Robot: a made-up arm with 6 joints. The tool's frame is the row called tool.
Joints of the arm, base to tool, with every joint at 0 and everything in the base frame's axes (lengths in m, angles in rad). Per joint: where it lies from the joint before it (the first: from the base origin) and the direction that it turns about. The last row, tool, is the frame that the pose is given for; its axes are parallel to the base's.
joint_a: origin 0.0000 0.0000 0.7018 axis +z
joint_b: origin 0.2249 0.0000 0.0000 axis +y
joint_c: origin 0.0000 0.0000 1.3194 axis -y
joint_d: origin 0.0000 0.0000 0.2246 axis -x
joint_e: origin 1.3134 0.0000 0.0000 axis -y
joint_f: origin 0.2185 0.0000 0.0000 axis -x
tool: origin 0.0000 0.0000 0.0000
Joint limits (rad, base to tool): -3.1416..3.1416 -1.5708..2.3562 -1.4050..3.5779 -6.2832..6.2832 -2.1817..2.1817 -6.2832..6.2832
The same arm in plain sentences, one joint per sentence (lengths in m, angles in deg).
The arm has six revolute joints in a row. What follows holds with every joint at zero, and every direction is one of the base frame's.
The first joint is mounted 0.7018 m along +z from the base frame's origin and turns about +z, from -180 to 180 deg.
The second joint is mounted 0.2249 m along +x from the first joint and turns about +y, from -90 to 135 deg.
The third joint is mounted 1.3194 m along +z from the second joint and turns about -y, from -80.5 to 205 deg.
The fourth joint is mounted 0.2246 m along +z from the third joint and turns about -x, from -360 to 360 deg.
The fifth joint is mounted 1.3134 m along +x from the fourth joint and turns about -y, from -125 to 125 deg.
The sixth joint is mounted 0.2185 m along +x from the fifth joint and turns about -x, from -360 to 360 deg.
The tool frame, which is the frame that the pose is given for, is mounted at the same point as the sixth joint; its axes are parallel to the base frame's.

